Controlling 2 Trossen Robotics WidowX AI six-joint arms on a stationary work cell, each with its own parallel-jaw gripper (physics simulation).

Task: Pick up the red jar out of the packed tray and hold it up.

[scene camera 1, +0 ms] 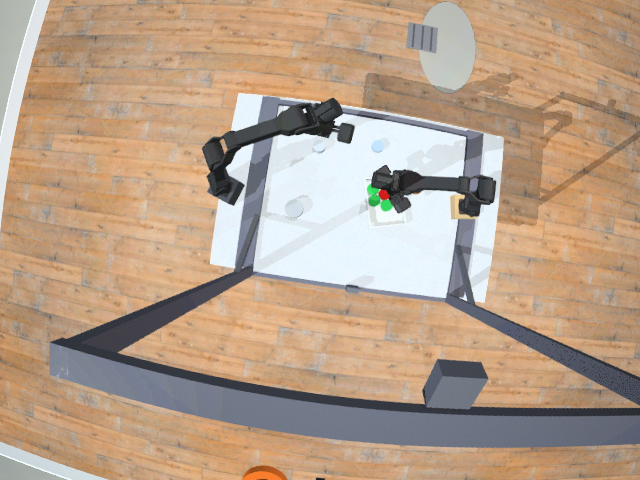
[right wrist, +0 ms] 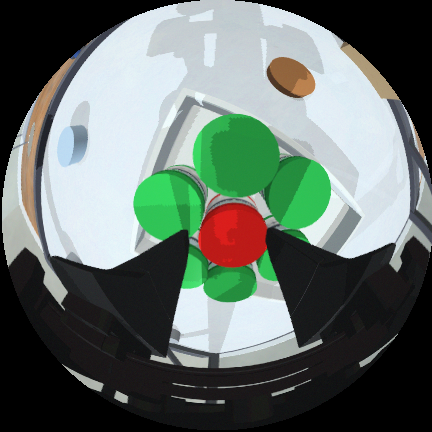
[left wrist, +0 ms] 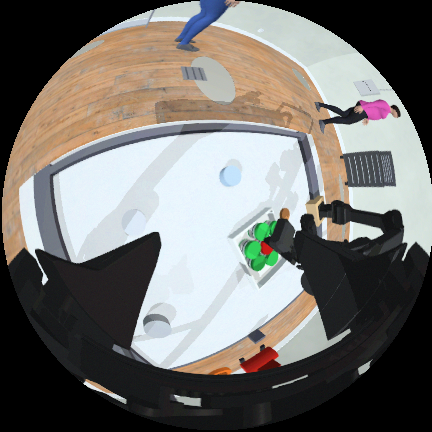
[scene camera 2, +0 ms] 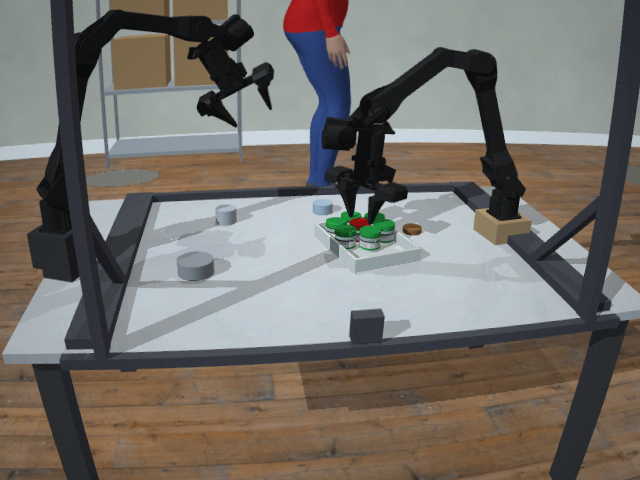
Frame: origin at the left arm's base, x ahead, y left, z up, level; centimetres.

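Seen in the pictures: left gripper, fingertip midpoint: [scene camera 1: 339, 133] [left wrist: 229, 238] [scene camera 2: 253, 117]; right gripper, fingertip midpoint: [scene camera 1: 386, 192] [right wrist: 227, 235] [left wrist: 268, 243] [scene camera 2: 360, 220]; left arm's base, link origin: [scene camera 1: 223, 186] [scene camera 2: 59, 227]; right arm's base, link origin: [scene camera 1: 465, 206] [left wrist: 320, 210] [scene camera 2: 503, 214].
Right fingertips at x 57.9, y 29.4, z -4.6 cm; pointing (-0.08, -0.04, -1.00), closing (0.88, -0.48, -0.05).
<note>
Offsets run from my right fingertips to a thing's top centre.
The red jar {dx +0.1, dy -0.7, dz -0.1 cm} [scene camera 1: 383, 194] [scene camera 2: 359, 222] [left wrist: 266, 248] [right wrist: 233, 235] stands upright in the white tray {dx +1.7, dy -2.9, dz -2.1 cm} [scene camera 1: 387, 225] [scene camera 2: 387, 258] [left wrist: 266, 279] [right wrist: 346, 226]. Several green-lidded jars {dx +2.8, dy -4.5, dz -0.1 cm} [scene camera 1: 386, 205] [scene camera 2: 370, 232] {dx -5.1, dy -1.4, dz -0.1 cm} [left wrist: 253, 249] {dx +2.7, dy +4.0, dz -0.1 cm} [right wrist: 236, 155] stand close around it. My right gripper [scene camera 2: 361, 219] [right wrist: 227, 235] points down over the tray, partly open and empty. Its fingertips are on either side of the red lid in the right wrist view; whether they touch it I cannot tell. My left gripper [scene camera 2: 253, 117] [left wrist: 229, 238] is wide open and empty, high above the table and away from the tray.
A pale blue disc {dx -11.7, dy +16.5, dz -2.6 cm} [scene camera 1: 377, 146] [scene camera 2: 322, 207] [left wrist: 230, 176] [right wrist: 72, 145] lies behind the tray. A brown disc {dx +11.3, dy +8.5, dz -3.8 cm} [scene camera 2: 412, 228] [left wrist: 284, 213] [right wrist: 291, 77] lies beside it. A large grey disc {dx -29.6, dy -23.5, dz -2.0 cm} [scene camera 1: 294, 208] [scene camera 2: 195, 265] and a smaller grey one {dx -33.0, dy +4.2, dz -1.5 cm} [scene camera 1: 318, 146] [scene camera 2: 225, 214] lie further left.
</note>
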